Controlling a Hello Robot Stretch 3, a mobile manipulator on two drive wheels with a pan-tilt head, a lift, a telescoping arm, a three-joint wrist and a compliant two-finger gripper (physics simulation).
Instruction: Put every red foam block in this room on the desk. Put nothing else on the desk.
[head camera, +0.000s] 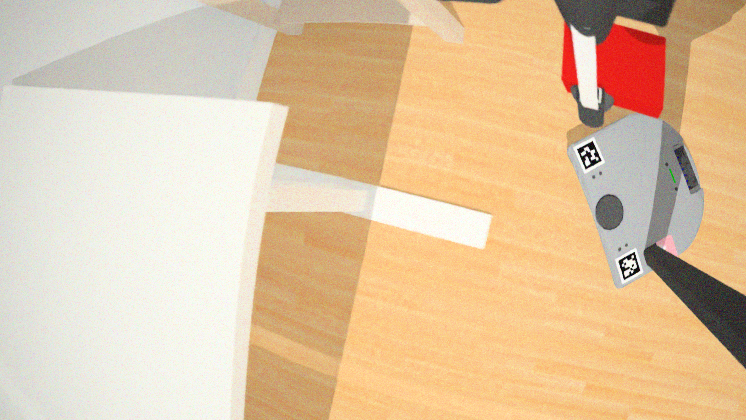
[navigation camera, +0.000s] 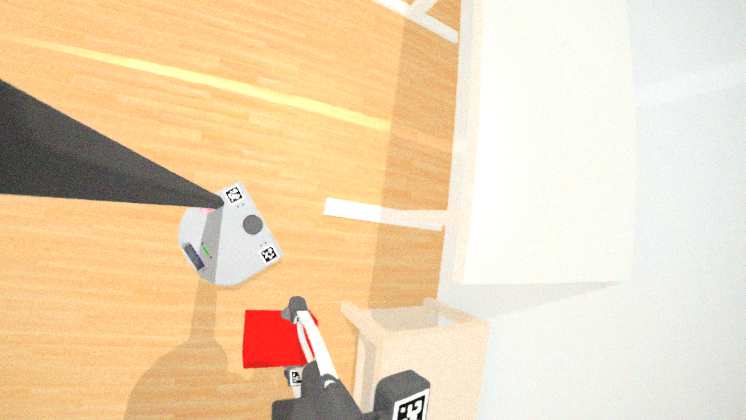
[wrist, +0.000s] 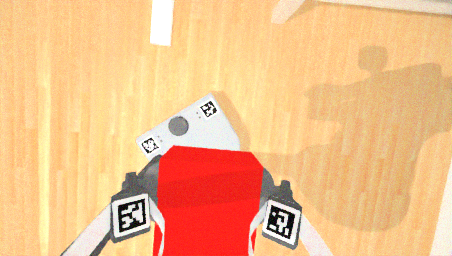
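Pixels of known places: gripper, fingertip midpoint: (navigation camera: 292, 331) (wrist: 209, 181); robot's base, origin of the base link: (head camera: 609, 211) (navigation camera: 251, 223) (wrist: 183, 122).
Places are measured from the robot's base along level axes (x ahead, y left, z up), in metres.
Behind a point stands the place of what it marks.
Observation:
A red foam block (head camera: 634, 73) @[x -0.047, y -0.094, z 0.907 m] (navigation camera: 268, 339) @[x -0.047, y -0.096, z 0.907 m] (wrist: 205, 225) @[x -0.032, y -0.116, z 0.906 m] is between the two fingertips of my gripper (navigation camera: 294, 342) @[x -0.022, y -0.124, z 0.866 m] (wrist: 209, 181) @[x -0.022, y -0.124, z 0.866 m]. The gripper is shut on it, with a fingertip against each side in the wrist view. The block is held over the floor, beside my base and apart from the desk. In the head camera view the block hides the far finger. The white desk (head camera: 130, 234) @[x 0.433, y -0.171, z 0.950 m] (navigation camera: 548, 156) @[x 0.533, y -0.113, z 0.950 m] fills the left of the head camera view and the right of the navigation camera view. No block shows on the visible part of its top.
My grey base (head camera: 631, 156) @[x -0.104, y -0.084, z 0.160 m] (navigation camera: 234, 266) @[x -0.134, y -0.102, z 0.160 m] (wrist: 220, 137) @[x -0.116, y -0.111, z 0.160 m] and dark mast (head camera: 704, 292) @[x -0.059, y 0.116, z 0.776 m] (navigation camera: 88, 156) @[x -0.048, y 0.123, z 1.066 m] stand near the block. A pale wooden piece of furniture (navigation camera: 433, 365) @[x 0.280, y -0.798, z 0.450 m] stands by the desk's near end. A white desk foot (head camera: 433, 216) (navigation camera: 352, 208) juts out over the floor.

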